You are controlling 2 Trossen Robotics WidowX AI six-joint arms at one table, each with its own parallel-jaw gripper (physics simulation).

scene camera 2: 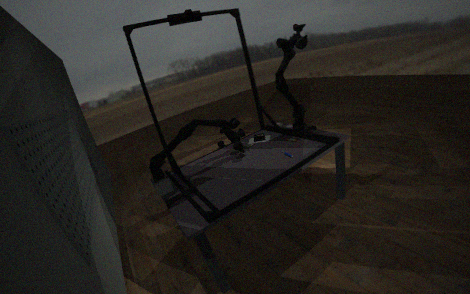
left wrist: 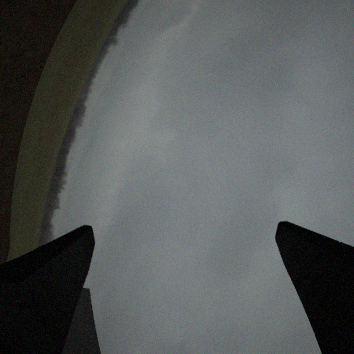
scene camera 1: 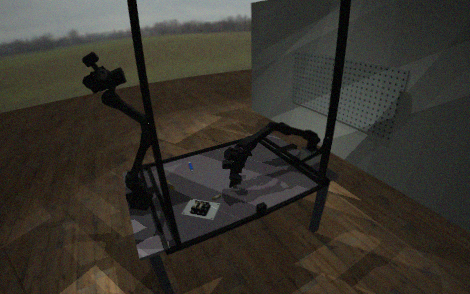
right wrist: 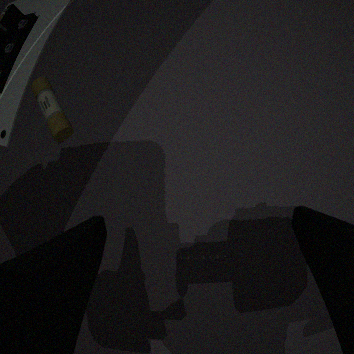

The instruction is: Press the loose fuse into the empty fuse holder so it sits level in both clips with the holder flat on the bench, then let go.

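Places are measured from the left arm's base along level axes (x ahead, y left, z up), in centimetres.
Pixels of known places: left gripper, fingertip midpoint: (scene camera 2: 306, 29) (left wrist: 187, 235) (scene camera 1: 100, 63); right gripper, fingertip midpoint: (scene camera 2: 243, 149) (scene camera 1: 229, 182) (right wrist: 201, 222); left arm's base, link origin: (scene camera 2: 299, 124) (scene camera 1: 140, 196); right arm's base, link origin: (scene camera 2: 159, 178) (scene camera 1: 311, 148).
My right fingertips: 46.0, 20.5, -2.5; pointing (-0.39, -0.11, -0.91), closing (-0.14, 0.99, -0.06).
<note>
Ahead of a thing's pixels: the offset from my right fingertips to its middle, as dx, dy, dz. "spot": to the spot under its first point.
The loose fuse @[-5.9, -10.6, -2.1] (scene camera 1: 216, 196) (right wrist: 51, 109), yellow-ended with a pale label band, lies on the bench beside the white plate @[spot: -4.8, -22.8, -2.6] (scene camera 1: 214, 213) (right wrist: 11, 107). The black fuse holder @[-12.3, -20.2, -1.0] (scene camera 1: 200, 208) (scene camera 2: 259, 137) (right wrist: 11, 42) stands on that plate; its clips are too small and dark to tell apart. My right gripper (scene camera 1: 235, 185) (right wrist: 201, 222) is open and empty, pointing down above the bench; the fuse is outside its fingers, at the upper left in the right wrist view. My left gripper (left wrist: 187, 235) is open and empty, raised high away from the bench, with sky between its fingers.
A blue object @[-28.2, +16.6, -2.1] (scene camera 1: 190, 166) (scene camera 2: 288, 154) lies farther back on the bench. Another small yellow object @[-35.6, -3.5, -1.8] (scene camera 1: 171, 187) lies near the frame's left post @[spot: -16.4, -45.8, +40.2] (scene camera 1: 158, 165). A small black block (scene camera 1: 261, 207) sits on the front rail. A dark frame surrounds the bench; the light is dim.
</note>
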